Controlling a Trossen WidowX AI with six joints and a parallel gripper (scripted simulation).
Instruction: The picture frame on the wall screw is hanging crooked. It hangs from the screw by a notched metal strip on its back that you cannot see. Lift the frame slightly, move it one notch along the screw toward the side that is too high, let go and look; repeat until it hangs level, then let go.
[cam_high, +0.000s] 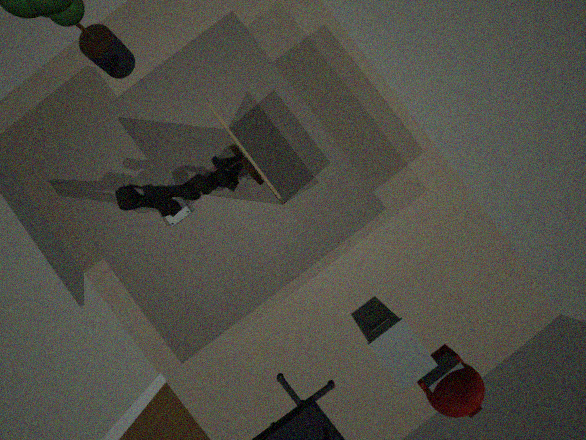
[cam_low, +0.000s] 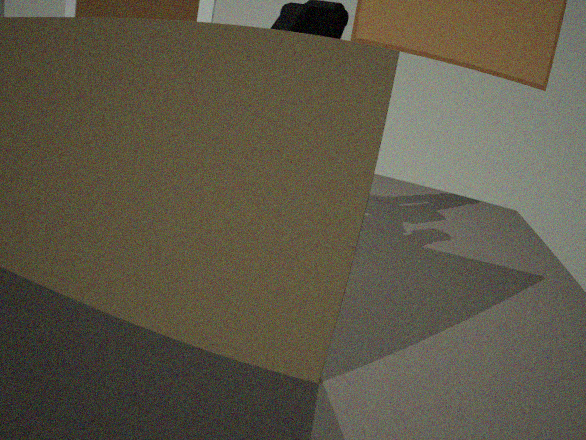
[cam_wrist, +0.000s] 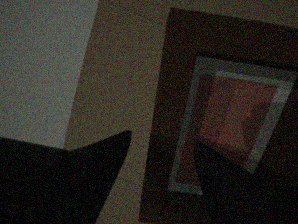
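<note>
Now: gripper tip 5 cm above the picture frame, 2 cm to the left of it and 1 cm short of it. Round my gripper tip: wall panel: 6 cm below, 2 cm ahead, 1 cm to the right.
</note>
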